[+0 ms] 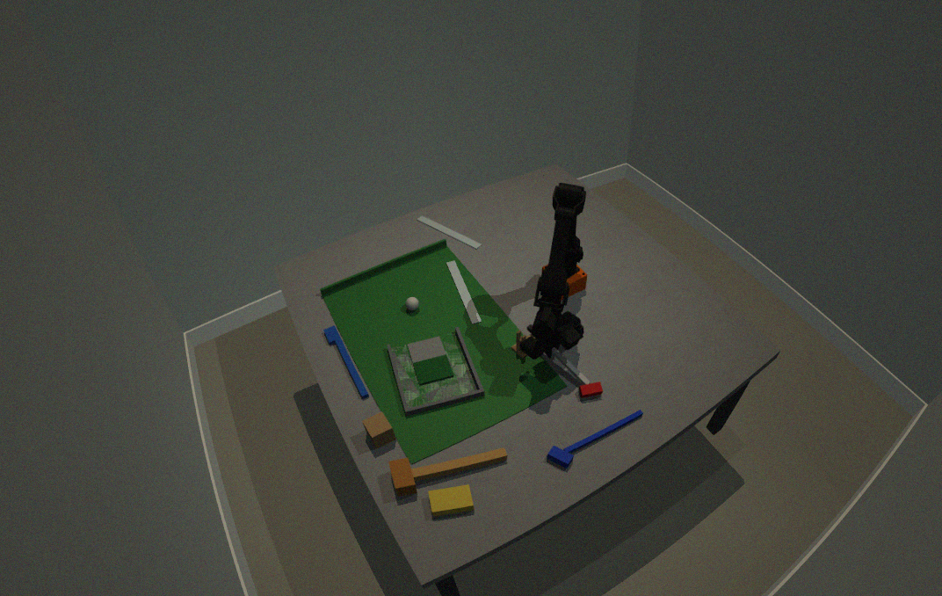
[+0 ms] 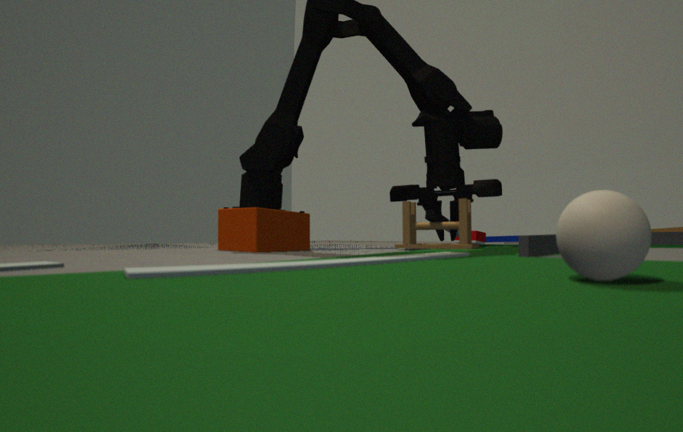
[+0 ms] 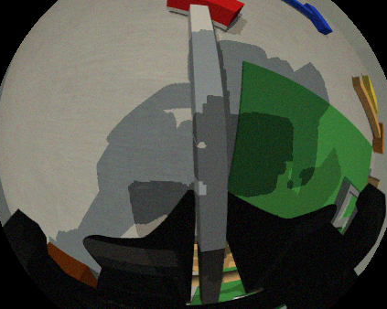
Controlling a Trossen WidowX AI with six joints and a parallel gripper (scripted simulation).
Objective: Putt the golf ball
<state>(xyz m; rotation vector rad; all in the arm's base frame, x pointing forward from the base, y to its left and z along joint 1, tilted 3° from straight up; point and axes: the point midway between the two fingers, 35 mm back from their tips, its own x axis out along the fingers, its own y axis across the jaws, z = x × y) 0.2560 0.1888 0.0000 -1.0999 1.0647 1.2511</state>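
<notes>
Now: the red putter 50 mm to the left of my gripper tip and 20 mm above it. Also, from my gripper tip: small wooden fence (80 mm to the right, 20 mm above); then white golf ball (430 mm to the right, 190 mm ahead, 10 mm above); then yellow block (500 mm ahead, 170 mm to the left).
</notes>
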